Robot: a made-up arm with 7 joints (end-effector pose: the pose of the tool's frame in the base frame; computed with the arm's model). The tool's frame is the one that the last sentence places.
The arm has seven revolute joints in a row. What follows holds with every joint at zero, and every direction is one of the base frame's.
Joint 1 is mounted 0.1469 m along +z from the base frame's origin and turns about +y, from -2.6 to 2.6 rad.
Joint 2 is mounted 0.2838 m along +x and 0.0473 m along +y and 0.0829 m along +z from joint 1 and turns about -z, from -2.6 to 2.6 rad.
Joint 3 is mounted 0.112 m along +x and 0.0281 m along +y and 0.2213 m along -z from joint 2 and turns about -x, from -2.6 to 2.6 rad.
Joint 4 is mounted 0.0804 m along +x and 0.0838 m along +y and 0.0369 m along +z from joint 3 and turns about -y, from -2.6 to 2.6 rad.
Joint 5 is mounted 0.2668 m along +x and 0.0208 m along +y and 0.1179 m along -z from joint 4 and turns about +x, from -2.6 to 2.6 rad.
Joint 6 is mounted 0.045 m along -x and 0.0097 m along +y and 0.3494 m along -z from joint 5 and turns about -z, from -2.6 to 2.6 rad.
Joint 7 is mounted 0.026 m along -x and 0.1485 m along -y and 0.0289 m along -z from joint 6 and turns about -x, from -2.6 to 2.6 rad.
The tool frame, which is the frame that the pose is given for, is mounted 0.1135 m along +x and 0.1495 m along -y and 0.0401 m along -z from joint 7; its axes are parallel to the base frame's.
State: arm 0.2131 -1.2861 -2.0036 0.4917 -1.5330 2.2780 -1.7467
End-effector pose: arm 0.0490 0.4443 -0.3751 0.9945 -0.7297 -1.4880
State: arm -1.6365 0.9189 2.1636 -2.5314 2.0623 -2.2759 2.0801
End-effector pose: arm 0.2127 -0.1639 0.2622 -1.2519 0.8324 -2.1383
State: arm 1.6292 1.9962 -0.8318 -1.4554 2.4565 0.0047 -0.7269
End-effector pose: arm 0.0926 -0.5365 -0.5591 -1.0022 2.2675 1.3410
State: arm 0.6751 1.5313 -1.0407 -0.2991 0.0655 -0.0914 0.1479
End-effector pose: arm 0.2294 -0.2923 -0.7516 0.4502 0.0022 -1.3660
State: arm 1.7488 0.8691 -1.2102 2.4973 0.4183 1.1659 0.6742
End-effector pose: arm 0.0066 -0.5458 -0.2016 -0.5557 -1.1687 -1.7535
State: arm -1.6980 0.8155 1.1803 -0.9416 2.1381 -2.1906 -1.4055
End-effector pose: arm 0.4650 -0.2562 1.0515 0.2387 -1.7634 1.8137
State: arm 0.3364 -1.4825 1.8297 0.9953 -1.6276 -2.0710 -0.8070
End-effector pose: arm 0.0842 0.7069 0.3467 -2.2638 -0.4540 0.2463
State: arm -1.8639 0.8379 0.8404 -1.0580 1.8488 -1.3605 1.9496
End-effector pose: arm 0.3657 -0.2212 0.8366 0.0316 -1.3424 -1.6904
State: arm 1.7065 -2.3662 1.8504 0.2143 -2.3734 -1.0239 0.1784
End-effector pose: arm -0.0621 0.2214 0.6305 -2.0289 -0.8480 0.2285
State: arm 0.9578 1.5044 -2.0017 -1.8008 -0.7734 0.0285 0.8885
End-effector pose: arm 0.1158 0.0808 -0.5480 0.0071 0.5284 0.2823
